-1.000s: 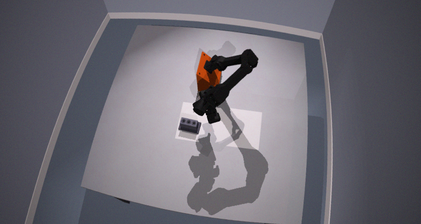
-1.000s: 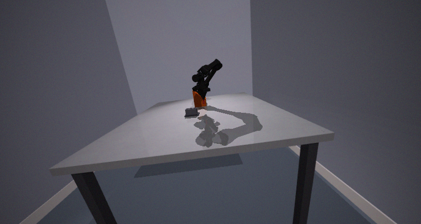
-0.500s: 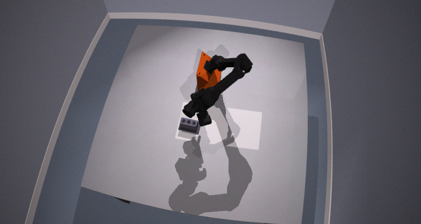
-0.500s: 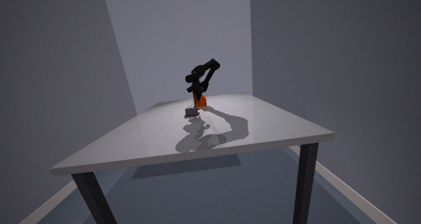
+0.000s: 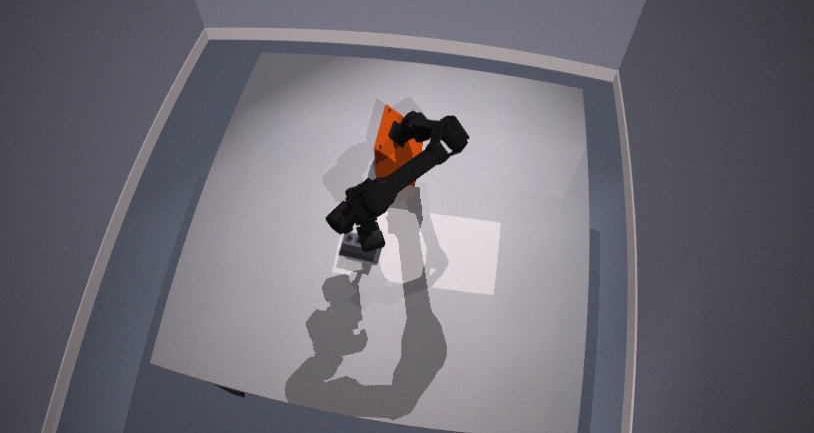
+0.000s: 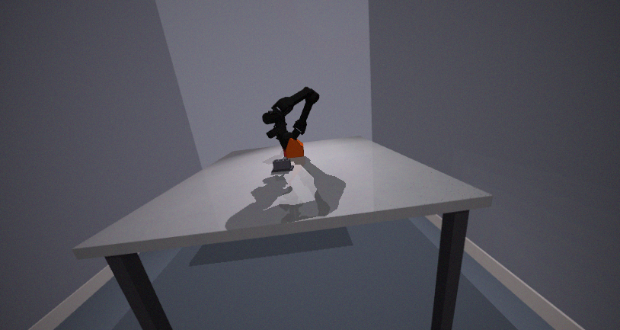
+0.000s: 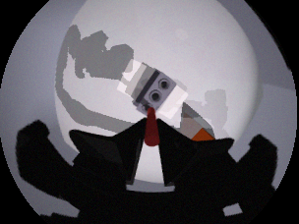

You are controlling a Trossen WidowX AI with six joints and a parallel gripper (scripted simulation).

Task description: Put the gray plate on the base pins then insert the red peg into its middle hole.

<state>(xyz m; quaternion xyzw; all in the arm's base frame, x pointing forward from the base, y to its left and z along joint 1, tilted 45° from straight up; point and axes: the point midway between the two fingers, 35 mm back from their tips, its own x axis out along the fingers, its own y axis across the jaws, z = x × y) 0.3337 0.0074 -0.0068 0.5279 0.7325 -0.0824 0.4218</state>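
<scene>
The gray plate is 10 mm ahead of my gripper tip, 30 mm to the right of it and 70 mm below it. Also, from my gripper tip: red peg: right at my gripper tip.
</scene>
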